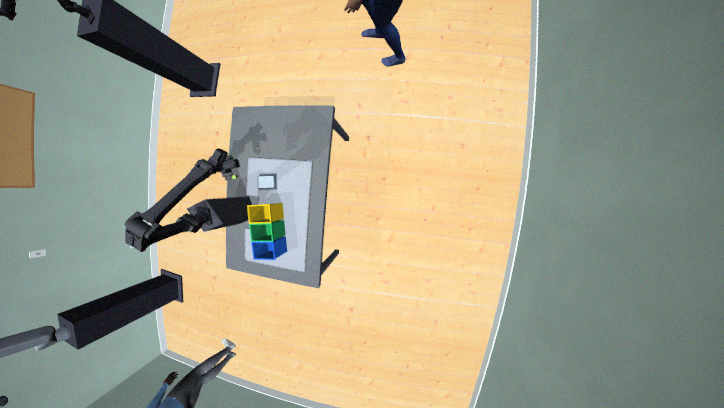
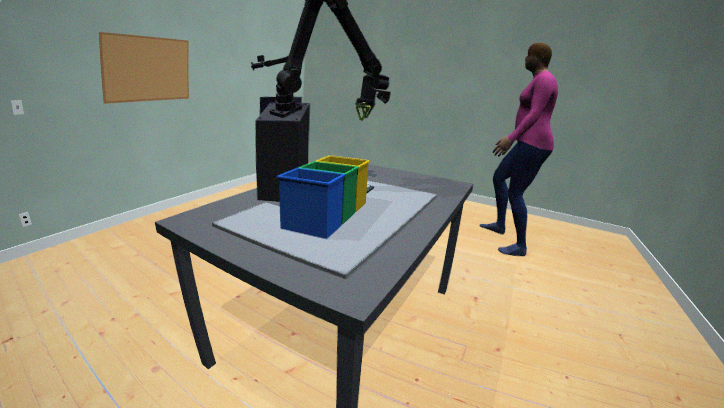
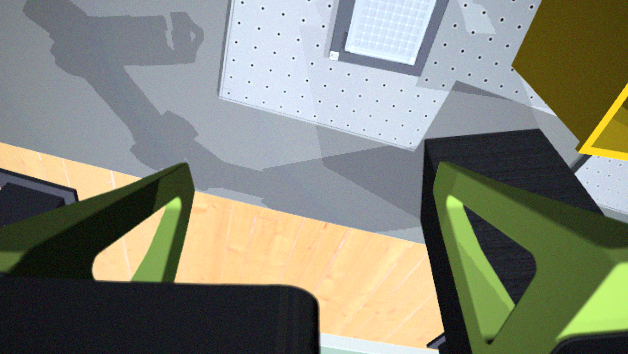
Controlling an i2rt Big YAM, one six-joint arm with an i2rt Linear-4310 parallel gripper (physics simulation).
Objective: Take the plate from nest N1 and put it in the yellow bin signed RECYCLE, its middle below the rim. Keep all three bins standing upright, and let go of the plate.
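Places are measured from the arm's base along level axes (x ahead, y left, z up), in centimetres.
Pixels of known places: gripper, fingertip midpoint: [image 1: 236,168] [image 2: 363,119] [image 3: 313,175]; arm's base at its link origin: [image 1: 205,215] [image 2: 286,110].
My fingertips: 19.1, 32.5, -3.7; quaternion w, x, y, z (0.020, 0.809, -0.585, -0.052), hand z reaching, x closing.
Observation:
Ahead of a thing's pixels: the offset from my fingertips to its top centre, as dx, dy, dz. "spot": to the spot under its first point. Level surfaces: height alone.
The clear, grid-patterned plate @[+1.1, -7.3, -30.0] [image 1: 266,181] [image 3: 390,30] lies in a dark-framed nest @[+1.1, -7.3, -31.1] [image 3: 380,62] on the pegboard mat, beside the yellow bin; the tag on the nest's corner is too small to read. The yellow bin @[+8.8, -29.3, -14.6] [image 1: 277,211] [image 2: 361,187] [image 3: 555,60] stands upright at the end of a row with the green bin @[spot: +19.8, -40.8, -23.5] [image 1: 278,230] [image 2: 349,195] and the blue bin @[+13.9, -54.9, -14.6] [image 1: 280,248] [image 2: 311,207], both upright. Its RECYCLE sign does not show. My gripper [image 1: 232,167] [image 2: 363,113] [image 3: 313,175] is open and empty, high above the table's edge on the pedestal side, away from the plate.
The arm's black pedestal [image 1: 227,212] [image 2: 281,157] [image 3: 500,165] stands at the table's edge near the yellow bin. The light mat @[dz -32.6] [image 1: 296,202] [image 2: 349,258] [image 3: 280,75] lies on the grey table @[dz -33.9] [image 1: 309,131] [image 2: 283,283]. A person [image 1: 387,30] [image 2: 537,111] stands beyond the table's end.

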